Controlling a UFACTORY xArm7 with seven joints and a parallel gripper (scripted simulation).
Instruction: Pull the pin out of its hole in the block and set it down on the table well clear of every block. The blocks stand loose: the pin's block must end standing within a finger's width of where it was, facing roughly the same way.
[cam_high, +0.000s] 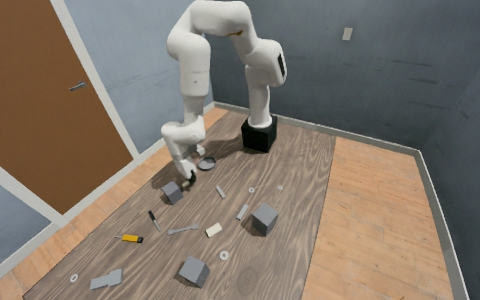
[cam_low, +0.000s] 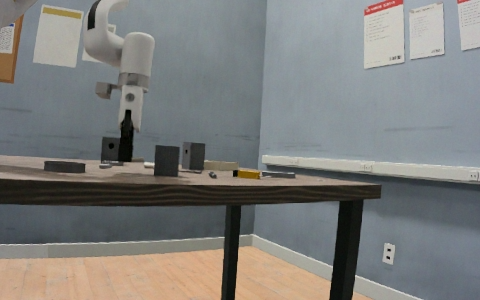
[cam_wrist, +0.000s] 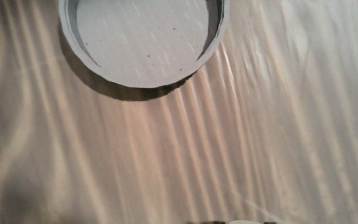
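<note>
My gripper is now 8 cm short of the grey block, 3 cm to the left of it and 1 cm above it. The rest, counted from my hand: round dish: 14 cm behind, 4 cm below; short bar: 14 cm to the left, 4 cm below, 1 cm behind; cream pin: 1 cm to the right, 1 cm below, 1 cm ahead.
</note>
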